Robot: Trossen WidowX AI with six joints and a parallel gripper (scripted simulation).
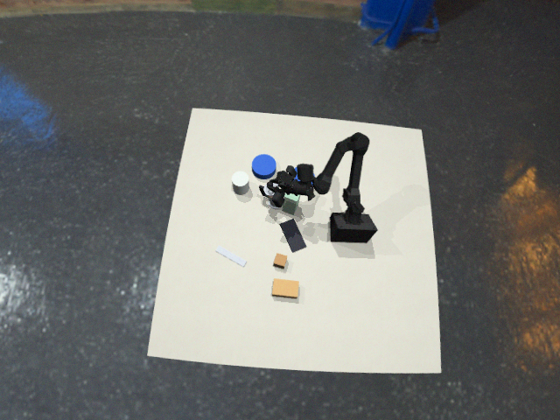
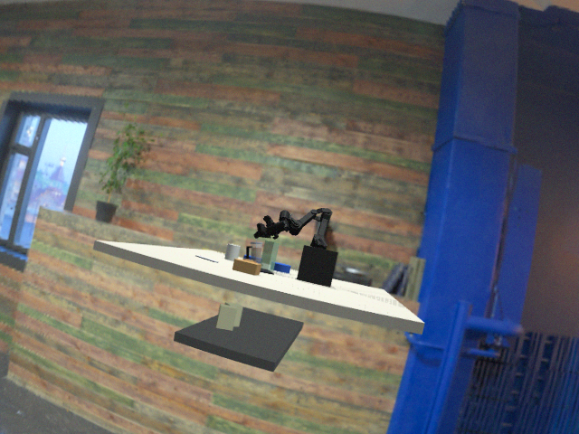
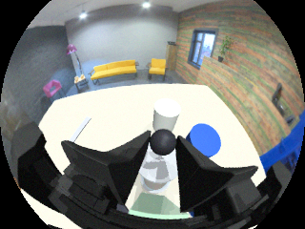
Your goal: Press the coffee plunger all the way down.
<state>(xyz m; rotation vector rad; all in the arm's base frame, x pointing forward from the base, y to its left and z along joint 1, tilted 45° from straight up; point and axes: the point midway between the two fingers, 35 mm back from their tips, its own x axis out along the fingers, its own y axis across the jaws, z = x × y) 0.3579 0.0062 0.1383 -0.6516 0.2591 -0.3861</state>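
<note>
My gripper tip is now 1 cm past the coffee press and 9 cm above it. Also, from my gripper tip: pale green box (11 cm behind, 2 cm to the left, 10 cm below); white cylinder (14 cm ahead, 5 cm to the right, 13 cm below); dark flat card (14 cm behind, 16 cm to the left, 17 cm below).
</note>
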